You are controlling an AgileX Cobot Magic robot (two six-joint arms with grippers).
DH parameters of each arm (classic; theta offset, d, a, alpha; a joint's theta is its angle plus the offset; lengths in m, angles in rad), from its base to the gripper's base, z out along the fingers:
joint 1: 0 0.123 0 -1.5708
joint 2: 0.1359 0 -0.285 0
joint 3: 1.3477 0 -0.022 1.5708
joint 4: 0 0.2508 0 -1.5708
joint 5: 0 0 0.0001 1.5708
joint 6: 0 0.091 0 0
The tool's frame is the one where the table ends.
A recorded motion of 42 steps. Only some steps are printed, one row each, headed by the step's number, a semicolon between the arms.
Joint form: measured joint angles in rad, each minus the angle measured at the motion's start. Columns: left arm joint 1, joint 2, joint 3, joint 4, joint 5, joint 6; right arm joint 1, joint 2, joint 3, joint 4, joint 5, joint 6.
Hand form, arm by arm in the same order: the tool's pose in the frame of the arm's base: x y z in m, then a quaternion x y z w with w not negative. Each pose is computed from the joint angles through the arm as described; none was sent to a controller.
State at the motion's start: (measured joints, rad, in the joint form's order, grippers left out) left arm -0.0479 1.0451 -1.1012 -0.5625 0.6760 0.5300; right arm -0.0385 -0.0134 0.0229 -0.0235 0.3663 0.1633
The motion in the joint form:
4: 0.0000 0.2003 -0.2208 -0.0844 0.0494 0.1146; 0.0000 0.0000 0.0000 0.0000 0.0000 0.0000
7: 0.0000 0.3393 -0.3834 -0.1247 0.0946 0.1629; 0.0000 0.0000 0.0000 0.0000 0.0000 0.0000
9: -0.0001 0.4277 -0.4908 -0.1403 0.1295 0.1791; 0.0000 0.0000 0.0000 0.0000 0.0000 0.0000
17: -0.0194 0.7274 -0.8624 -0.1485 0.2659 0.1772; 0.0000 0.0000 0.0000 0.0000 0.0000 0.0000
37: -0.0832 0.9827 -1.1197 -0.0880 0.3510 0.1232; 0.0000 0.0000 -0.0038 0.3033 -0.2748 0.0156
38: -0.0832 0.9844 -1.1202 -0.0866 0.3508 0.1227; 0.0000 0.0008 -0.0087 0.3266 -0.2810 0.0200
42: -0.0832 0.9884 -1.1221 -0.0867 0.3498 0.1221; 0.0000 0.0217 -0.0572 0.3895 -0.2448 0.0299
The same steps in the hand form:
4: 0.2631 -0.0491 0.4290 0.18174 0.81677 -0.15159 0.52619; 0.0526 -0.0028 0.1732 0.07448 0.79794 0.02738 0.59749
7: 0.2989 -0.0546 0.4399 0.20539 0.80963 -0.16319 0.52506; 0.0526 -0.0028 0.1732 0.07448 0.79794 0.02738 0.59749
9: 0.3213 -0.0579 0.4446 0.21861 0.80655 -0.17066 0.52207; 0.0526 -0.0028 0.1732 0.07448 0.79794 0.02738 0.59749
17: 0.3921 -0.0746 0.4430 0.26202 0.80320 -0.19613 0.49775; 0.0526 -0.0028 0.1732 0.07448 0.79794 0.02738 0.59749
37: 0.4464 -0.1065 0.4033 0.29304 0.81839 -0.20810 0.44839; 0.0563 0.0002 0.1995 0.16553 0.68981 0.15535 0.68748
38: 0.4469 -0.1064 0.4026 0.29286 0.81888 -0.20764 0.44783; 0.0562 0.0002 0.2017 0.17400 0.68384 0.16574 0.68892
42: 0.4480 -0.1066 0.4014 0.29223 0.81934 -0.20788 0.44729; 0.0557 0.0018 0.2140 0.19268 0.68047 0.19593 0.67930

